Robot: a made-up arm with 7 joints. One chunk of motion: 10 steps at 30 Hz.
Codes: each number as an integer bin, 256 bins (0 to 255) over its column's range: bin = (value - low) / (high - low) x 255, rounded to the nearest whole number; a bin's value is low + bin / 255 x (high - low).
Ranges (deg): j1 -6..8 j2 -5..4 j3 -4..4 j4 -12..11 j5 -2..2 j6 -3..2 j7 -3..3
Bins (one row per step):
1: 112 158 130 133 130 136 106
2: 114 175 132 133 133 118 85
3: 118 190 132 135 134 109 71
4: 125 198 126 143 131 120 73
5: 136 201 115 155 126 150 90
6: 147 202 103 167 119 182 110
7: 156 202 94 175 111 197 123
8: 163 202 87 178 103 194 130
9: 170 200 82 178 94 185 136
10: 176 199 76 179 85 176 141
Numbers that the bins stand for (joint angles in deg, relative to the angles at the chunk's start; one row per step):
1: 0.15 0.58 0.08 0.00 0.04 -0.33 -0.51
2: 0.26 1.18 0.14 0.00 0.09 -0.69 -1.00
3: 0.48 1.71 0.14 0.18 0.10 -0.86 -1.33
4: 0.86 1.99 -0.05 0.90 0.05 -0.65 -1.28
5: 1.47 2.09 -0.39 1.98 -0.02 -0.06 -0.88
6: 2.07 2.13 -0.77 3.06 -0.13 0.57 -0.41
7: 2.56 2.13 -1.05 3.78 -0.26 0.86 -0.11
8: 2.95 2.13 -1.27 4.05 -0.38 0.80 0.06
9: 3.33 2.06 -1.43 4.05 -0.53 0.63 0.20
10: 3.66 2.02 -1.62 4.15 -0.67 0.45 0.32

